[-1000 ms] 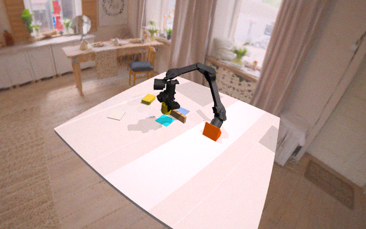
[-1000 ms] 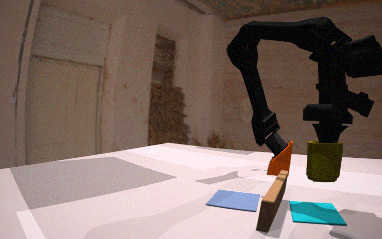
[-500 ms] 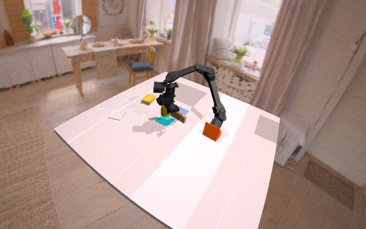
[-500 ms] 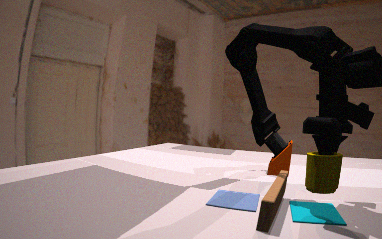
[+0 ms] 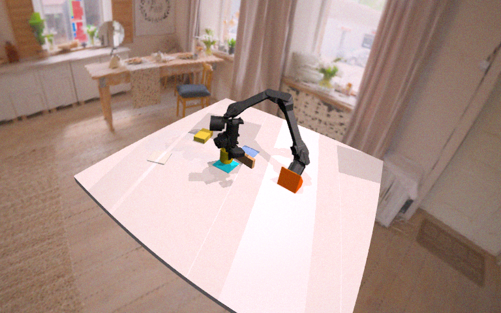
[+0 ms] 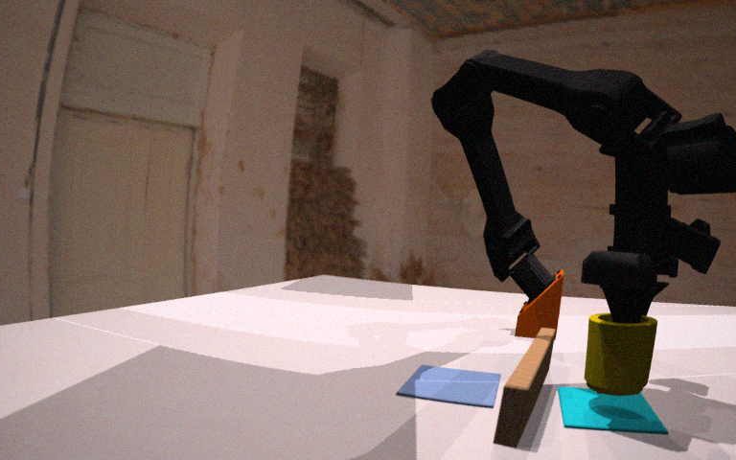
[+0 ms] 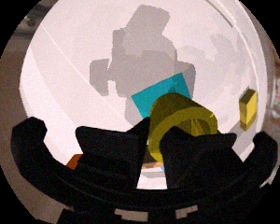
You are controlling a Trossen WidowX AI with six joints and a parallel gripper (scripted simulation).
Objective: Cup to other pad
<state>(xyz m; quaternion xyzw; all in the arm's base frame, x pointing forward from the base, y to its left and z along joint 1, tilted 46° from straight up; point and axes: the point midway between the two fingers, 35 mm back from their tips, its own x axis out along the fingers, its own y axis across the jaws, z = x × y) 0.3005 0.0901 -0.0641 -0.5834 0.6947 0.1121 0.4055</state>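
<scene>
My gripper tip is 3 cm short of the cyan pad, 1 cm to the left of it and 7 cm above it. The rest, counted from my gripper tip: wooden bar 2 cm ahead, 10 cm to the right, 4 cm below; then pale blue pad 1 cm ahead, 18 cm to the right, 7 cm below; then yellow cup 2 cm ahead, 1 cm to the right.
</scene>
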